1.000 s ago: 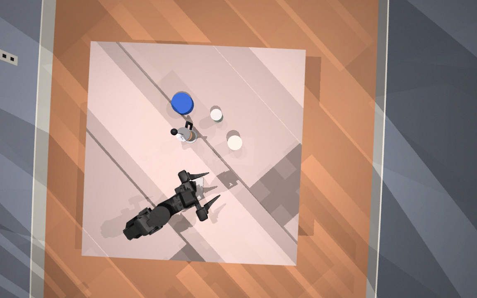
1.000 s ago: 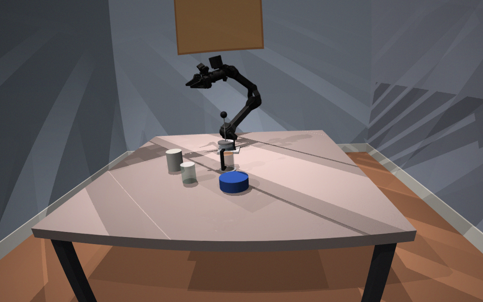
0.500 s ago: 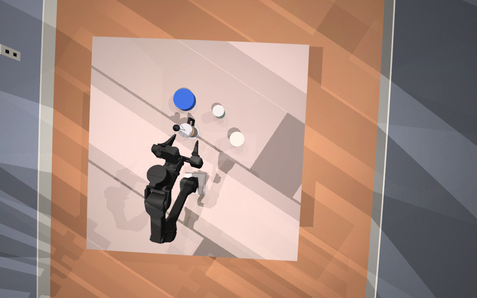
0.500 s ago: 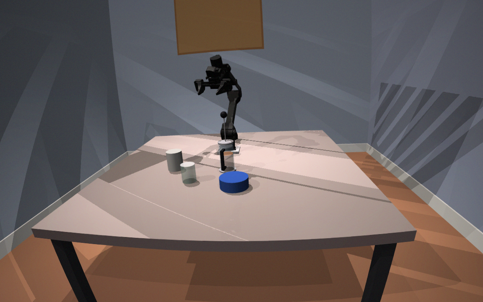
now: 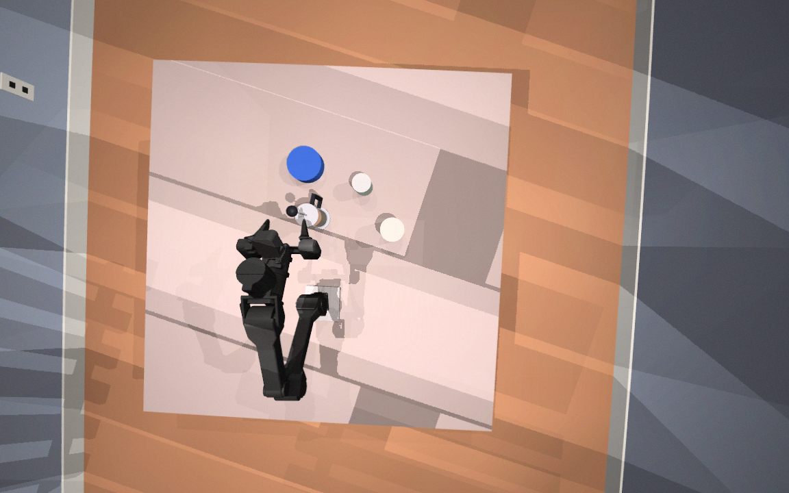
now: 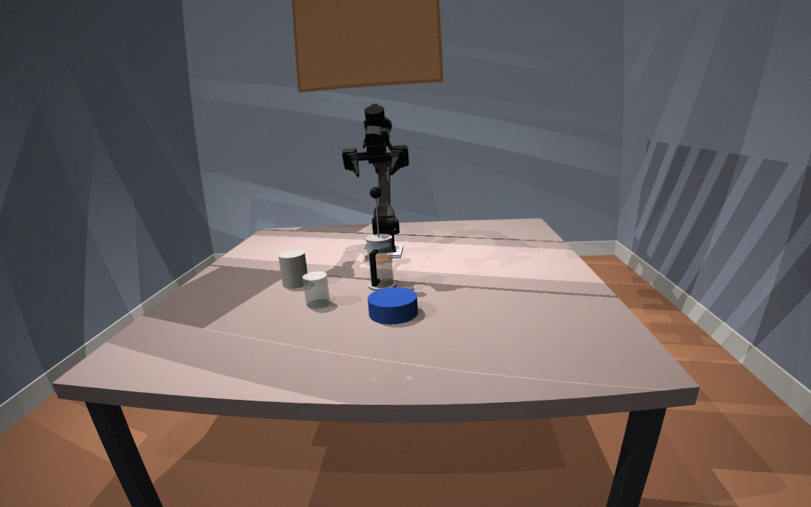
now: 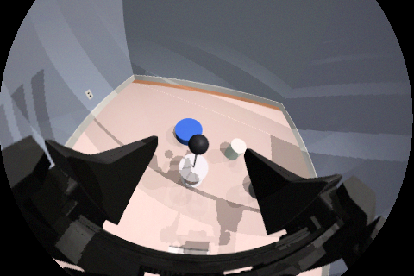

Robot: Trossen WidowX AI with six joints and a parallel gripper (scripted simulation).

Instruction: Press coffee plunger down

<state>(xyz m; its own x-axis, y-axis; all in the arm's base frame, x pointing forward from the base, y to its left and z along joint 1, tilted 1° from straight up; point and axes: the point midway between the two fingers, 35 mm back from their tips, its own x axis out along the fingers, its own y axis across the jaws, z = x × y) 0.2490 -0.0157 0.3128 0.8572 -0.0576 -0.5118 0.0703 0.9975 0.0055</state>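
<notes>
My gripper tip is 18 cm above the coffee press and 4 cm short of it.
</notes>
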